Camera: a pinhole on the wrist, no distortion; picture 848 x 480 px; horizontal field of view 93.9 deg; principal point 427.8 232.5 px. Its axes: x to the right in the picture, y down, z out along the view. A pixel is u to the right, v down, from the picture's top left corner.
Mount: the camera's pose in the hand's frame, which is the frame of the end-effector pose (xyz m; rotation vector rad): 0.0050 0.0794 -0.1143 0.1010 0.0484 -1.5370
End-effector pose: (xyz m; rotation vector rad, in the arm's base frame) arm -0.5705 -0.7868 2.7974 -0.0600 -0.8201 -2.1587
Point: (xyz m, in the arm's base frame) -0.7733 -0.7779 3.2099
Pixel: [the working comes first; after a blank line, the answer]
In the camera's frame: -0.0324 0.2671 0.4794

401 453
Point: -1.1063 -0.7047 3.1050
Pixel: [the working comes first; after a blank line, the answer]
In the camera's frame: 0.2929 0.4009 0.5391

outside the picture
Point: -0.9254 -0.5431 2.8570
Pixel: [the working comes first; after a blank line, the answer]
In the camera's frame: 0.3756 0.0879 0.4146

787 316
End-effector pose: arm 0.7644 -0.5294 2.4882 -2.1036 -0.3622 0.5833
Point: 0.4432 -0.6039 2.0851
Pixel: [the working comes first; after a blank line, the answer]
In the camera's frame: -0.3308 -0.1783 0.4071

106 59
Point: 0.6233 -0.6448 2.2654
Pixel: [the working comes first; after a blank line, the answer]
In the camera's frame: -0.1883 -0.1046 0.2050

64 30
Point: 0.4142 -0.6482 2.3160
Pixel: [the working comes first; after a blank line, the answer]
In the camera's frame: -0.1550 -0.2950 0.2994

outside the picture
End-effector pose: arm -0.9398 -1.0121 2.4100 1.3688 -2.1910 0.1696
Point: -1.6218 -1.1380 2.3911
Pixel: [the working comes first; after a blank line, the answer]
In the camera's frame: -0.4745 0.3416 0.3823

outside the picture
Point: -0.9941 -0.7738 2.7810
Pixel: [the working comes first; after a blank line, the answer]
In the camera's frame: -0.1188 0.0075 -0.2815

behind the camera
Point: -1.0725 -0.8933 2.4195
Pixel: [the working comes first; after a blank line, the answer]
In the camera's frame: -0.1049 -0.0434 0.1037

27 67
